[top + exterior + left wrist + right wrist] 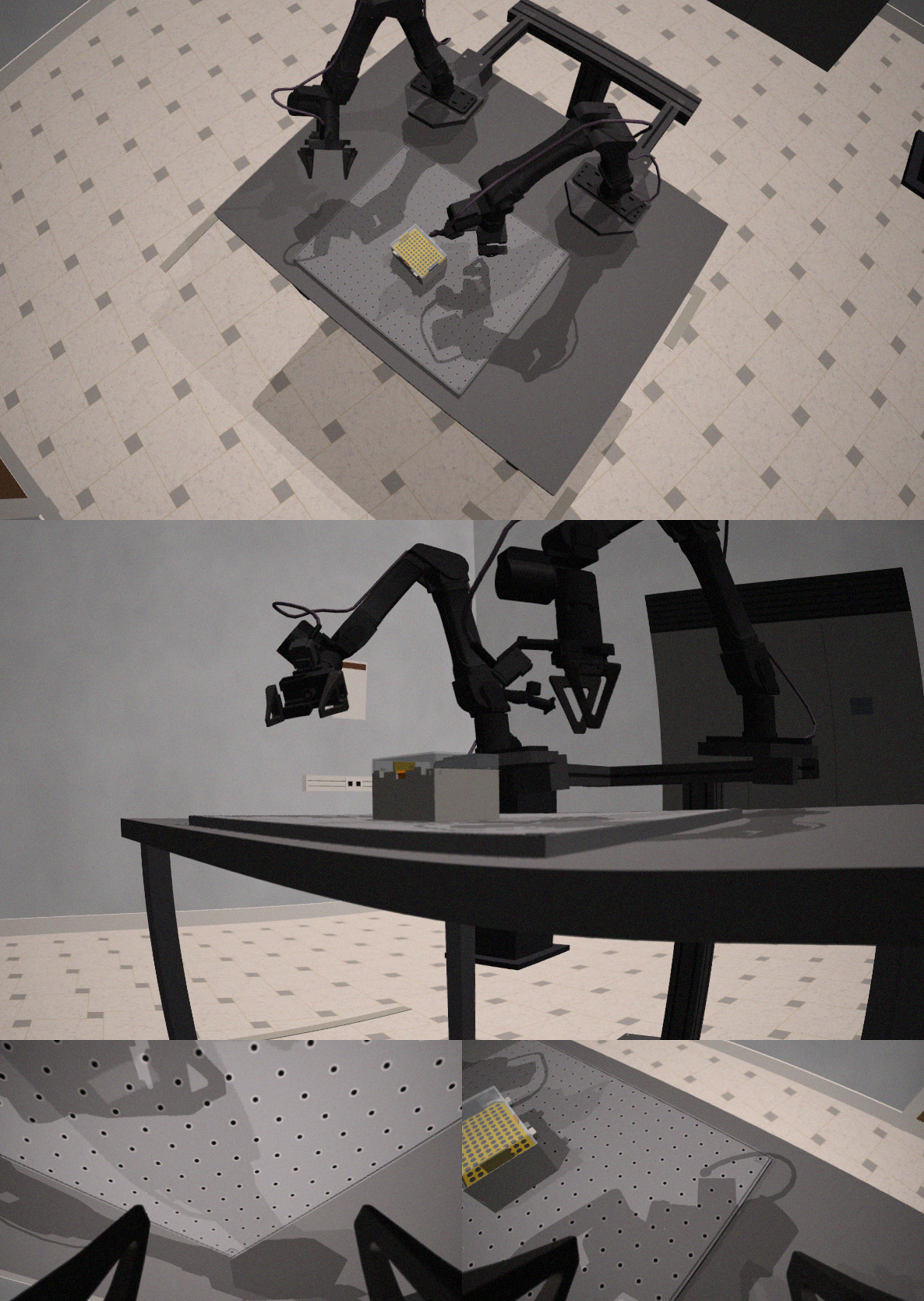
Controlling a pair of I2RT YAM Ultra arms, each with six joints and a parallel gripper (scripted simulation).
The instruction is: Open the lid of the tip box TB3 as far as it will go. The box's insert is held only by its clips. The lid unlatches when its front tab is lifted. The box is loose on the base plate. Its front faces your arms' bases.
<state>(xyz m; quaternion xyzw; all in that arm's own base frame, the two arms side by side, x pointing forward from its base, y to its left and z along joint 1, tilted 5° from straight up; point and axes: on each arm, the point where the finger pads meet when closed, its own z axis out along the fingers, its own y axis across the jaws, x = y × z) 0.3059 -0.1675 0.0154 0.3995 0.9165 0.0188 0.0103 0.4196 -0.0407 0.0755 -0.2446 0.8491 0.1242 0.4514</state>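
Right now the yellow insert is 29 cm to the left of my right hand and 10 cm below it.
Now: left hand 130 mm to the left of the yellow insert, 120 mm short of it and 50 mm above it.
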